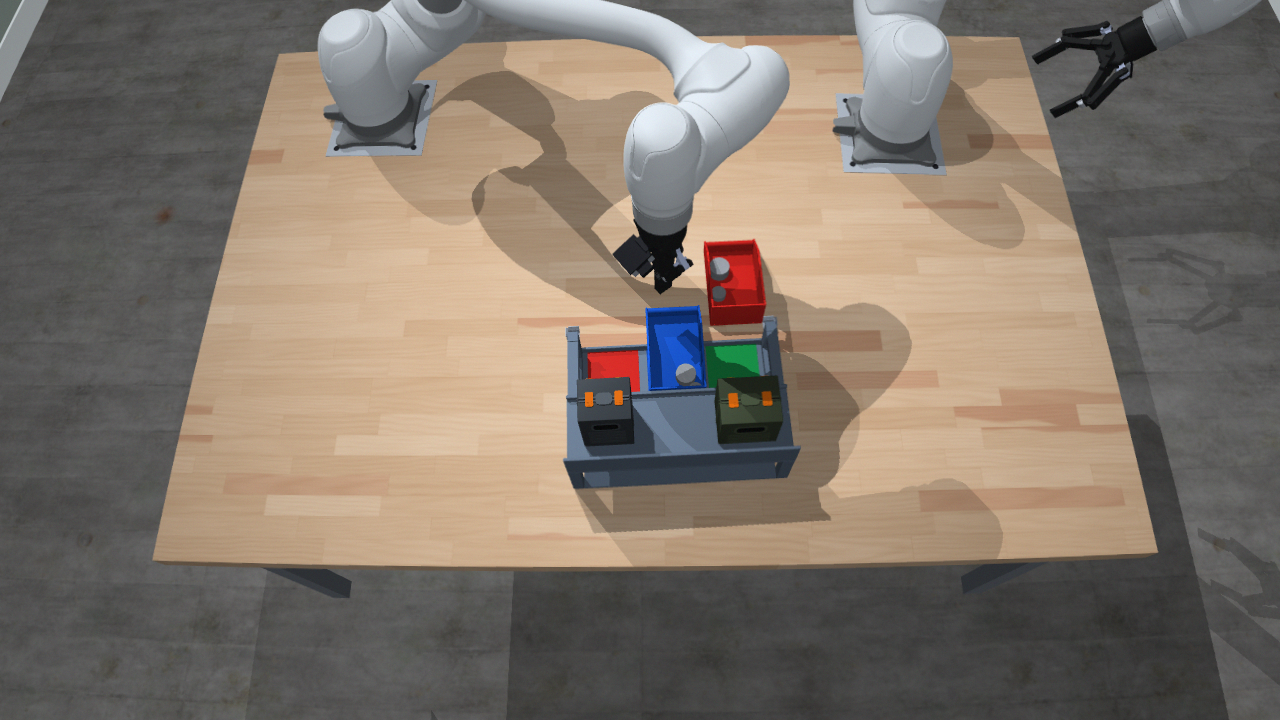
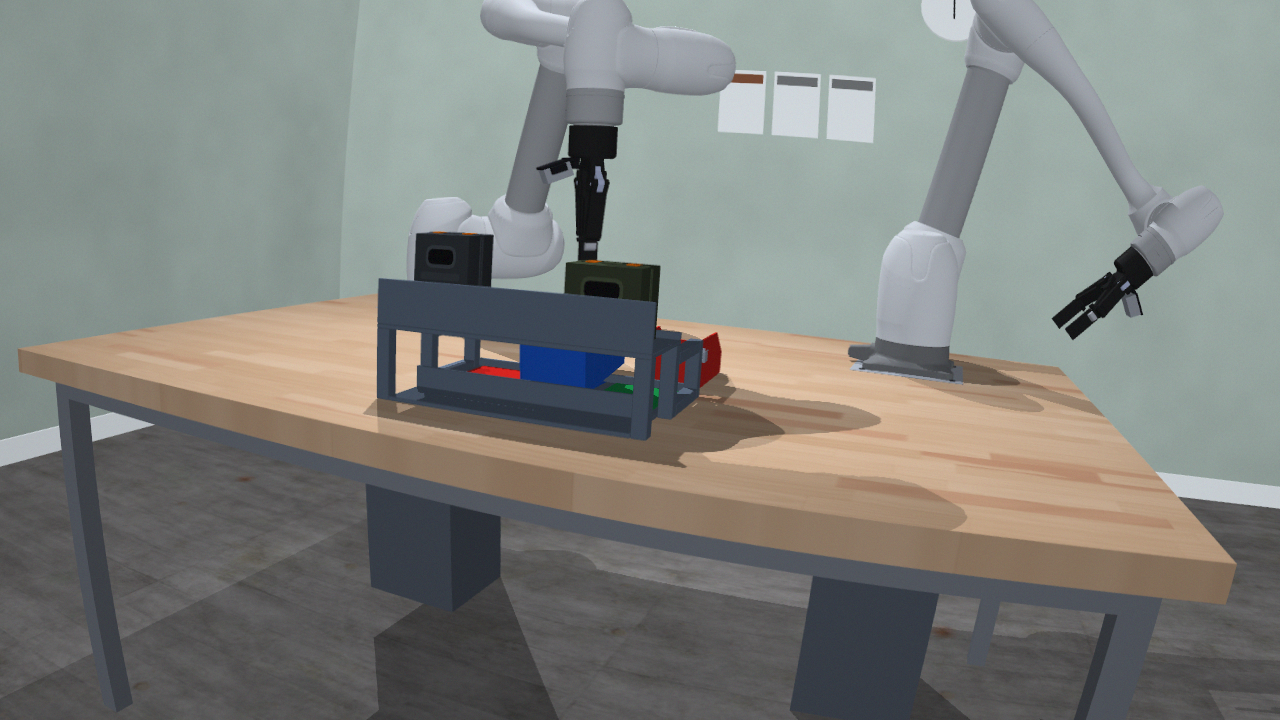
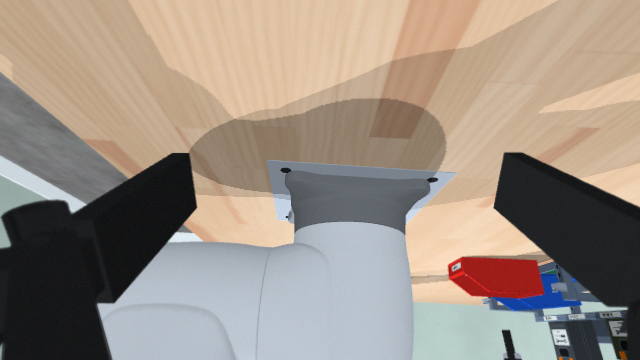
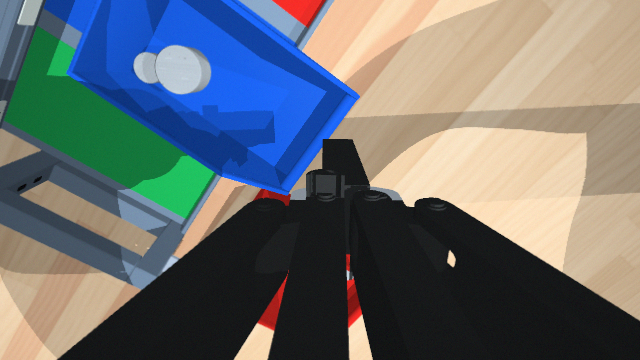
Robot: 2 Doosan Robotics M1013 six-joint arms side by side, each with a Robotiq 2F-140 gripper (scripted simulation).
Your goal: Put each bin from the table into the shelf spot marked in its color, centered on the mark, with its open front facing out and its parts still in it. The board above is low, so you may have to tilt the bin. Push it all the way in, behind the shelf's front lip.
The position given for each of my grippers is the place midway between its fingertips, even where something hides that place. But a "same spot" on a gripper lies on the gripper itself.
my left gripper: image 1 1043, 86; image 2; image 3; not seen in image 4 (out of frame)
red bin: image 1; image 2 709, 369; image 3 507, 278; image 4
blue bin: image 1 674, 334; image 2 581, 369; image 3 554, 300; image 4 261, 119
same spot on red bin: [image 4: 269, 317] = [image 1: 759, 274]
same spot on my left gripper: [image 3: 65, 264] = [image 2: 1087, 304]
